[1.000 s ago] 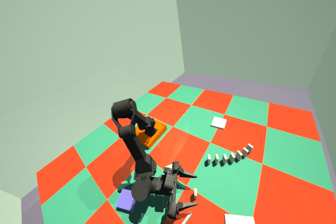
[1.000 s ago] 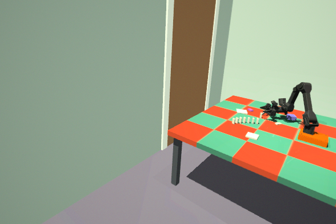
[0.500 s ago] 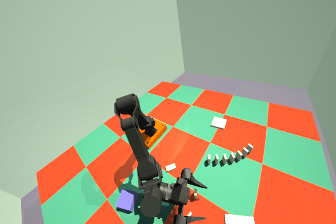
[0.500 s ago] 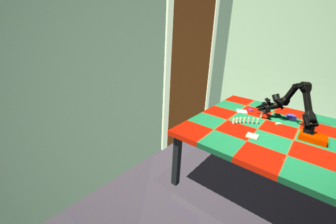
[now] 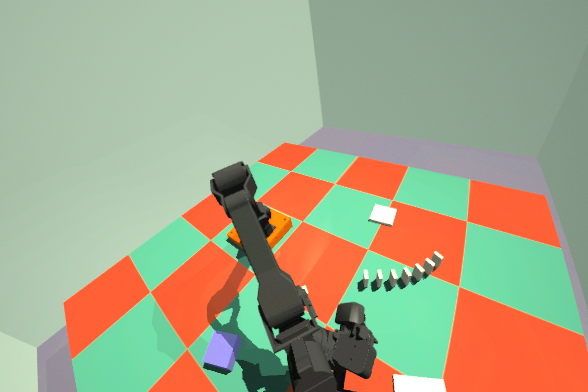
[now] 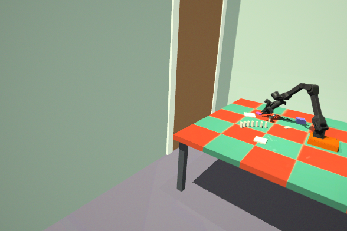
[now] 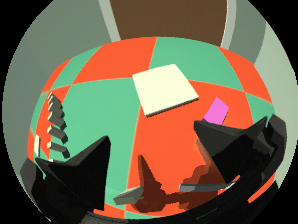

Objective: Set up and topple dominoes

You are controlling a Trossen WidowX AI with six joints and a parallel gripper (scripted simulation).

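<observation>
Now: the small purple piece 10 cm to the right of my gripper tip, 5 cm ahead of it and 4 cm below it. From my gripper tip the other things lie so: thin stick: 11 cm to the right, 8 cm behind, 4 cm below; then purple block: 30 cm behind, 17 cm to the right, 3 cm below; then white card: 45 cm to the left, 15 cm behind, 5 cm below.
</observation>
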